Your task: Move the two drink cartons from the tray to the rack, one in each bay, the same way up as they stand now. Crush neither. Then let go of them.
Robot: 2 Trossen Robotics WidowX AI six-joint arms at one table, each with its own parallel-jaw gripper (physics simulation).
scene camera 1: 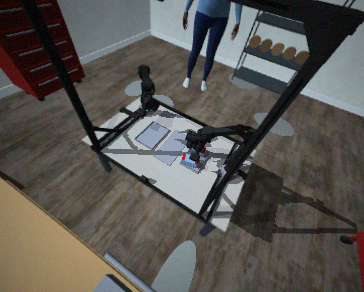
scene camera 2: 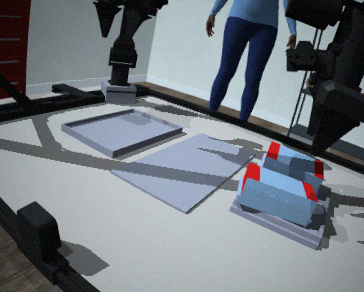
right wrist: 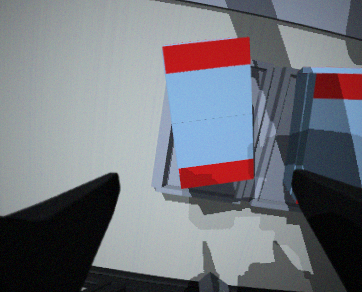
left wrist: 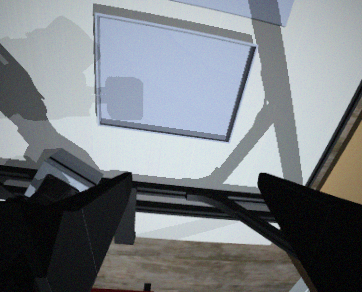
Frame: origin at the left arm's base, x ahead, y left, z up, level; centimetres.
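Seen in the pictures: left gripper, fingertip midpoint: point(scene camera 1: 145, 115) point(scene camera 2: 116, 38) point(left wrist: 195, 178); right gripper, fingertip midpoint: point(scene camera 2: 311, 144) point(right wrist: 205, 179); left arm's base, link origin: point(scene camera 2: 118, 83) point(left wrist: 57, 192).
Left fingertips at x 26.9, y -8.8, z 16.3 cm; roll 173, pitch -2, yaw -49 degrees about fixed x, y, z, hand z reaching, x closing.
Note:
Offsets run from my left fingertips to a thing's top centre. "pt": to the spot under its first point.
Two light-blue cartons with red end bands are at the two-bay grey rack {dx +37.0, dy +26.1, dz -19.9 cm} point(scene camera 2: 275, 229) point(right wrist: 272, 204). The near carton {pt dx +41.1, dy +17.1, dz -16.7 cm} point(scene camera 2: 277, 197) point(right wrist: 212, 115) lies on its bay, turned askew to the rack, with part of the bay floor showing beside it. Whether it is fully seated is unclear. The far carton {pt dx +34.1, dy +28.2, dz -15.4 cm} point(scene camera 2: 295, 164) point(right wrist: 340, 125) is at the other bay, partly shadowed. My right gripper point(right wrist: 205, 179) is open above the rack, apart from the cartons, one fingertip overlapping the far carton in its wrist view. My left gripper point(left wrist: 195, 178) is open and empty near the rimmed tray {dx +2.3, dy +4.2, dz -20.3 cm} point(scene camera 2: 147, 142) point(left wrist: 242, 95), which holds no carton.
A flat grey-blue panel point(scene camera 1: 167, 157) point(scene camera 2: 175, 192) lies between the tray and the rack. The dark table frame borders the top, with a small black block point(scene camera 2: 37, 227) at the near edge. A person stands behind the table.

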